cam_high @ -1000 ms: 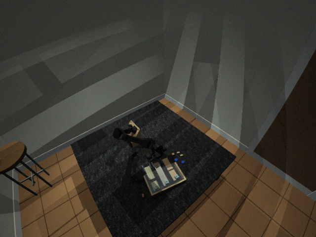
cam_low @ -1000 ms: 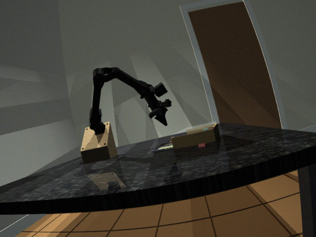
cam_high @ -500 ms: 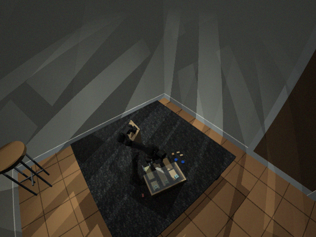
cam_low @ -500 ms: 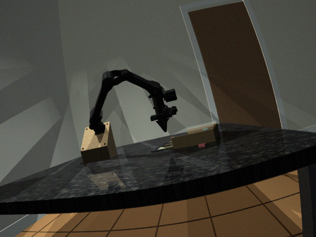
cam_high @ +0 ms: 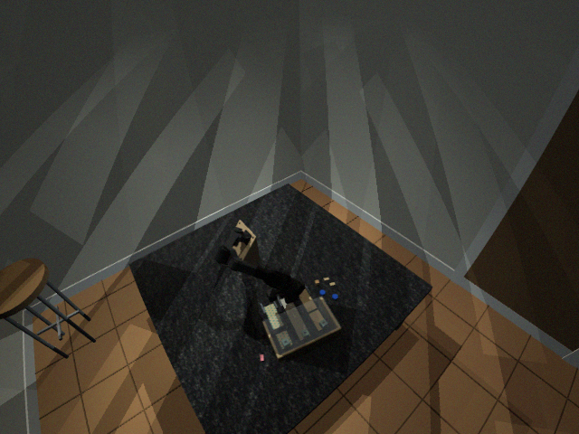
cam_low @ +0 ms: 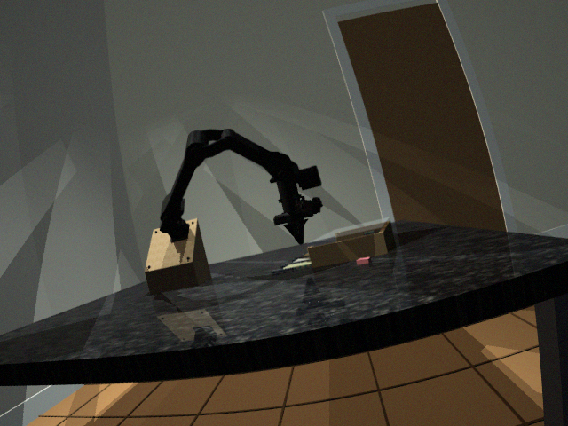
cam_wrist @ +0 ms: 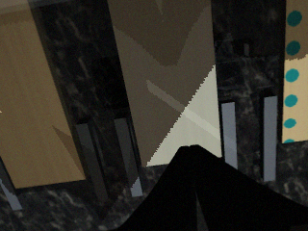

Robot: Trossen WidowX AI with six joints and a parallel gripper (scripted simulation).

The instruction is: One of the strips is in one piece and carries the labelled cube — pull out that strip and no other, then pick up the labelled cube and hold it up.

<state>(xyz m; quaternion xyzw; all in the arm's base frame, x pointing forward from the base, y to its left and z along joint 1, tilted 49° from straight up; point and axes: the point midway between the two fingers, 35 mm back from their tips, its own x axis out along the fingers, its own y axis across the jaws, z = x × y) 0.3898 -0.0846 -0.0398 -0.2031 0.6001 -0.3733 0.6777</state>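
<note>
Right now my gripper tip is 9 cm short of the white strip, 5 cm above it and 2 cm to the left of it. The rest, counted from my gripper tip: small pink block (27 cm to the right, 15 cm ahead, 5 cm below).
</note>
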